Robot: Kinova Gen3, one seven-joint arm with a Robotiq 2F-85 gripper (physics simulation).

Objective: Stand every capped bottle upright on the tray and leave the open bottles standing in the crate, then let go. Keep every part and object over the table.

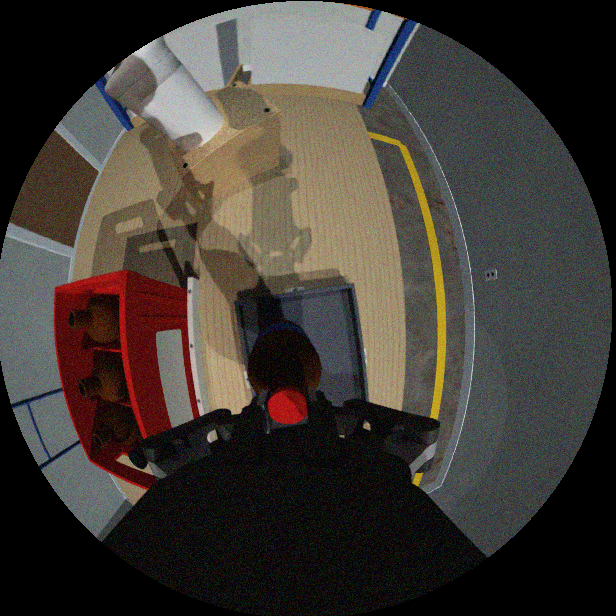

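Note:
My gripper (287, 405) is shut on a brown bottle with a red cap (285, 367), held by the neck just under the cap. The bottle hangs over the grey tray (321, 339), which lies on the wooden table below it. I cannot tell whether the bottle's base touches the tray. The red crate (129, 373) stands to the left of the tray. Three brown bottles without caps (100, 373) stand in its compartments.
The arm's white base link (166, 91) rises at the far end of the table, and its shadow falls across the wood. A yellow line (430, 275) runs along the table's right edge, with grey floor beyond it.

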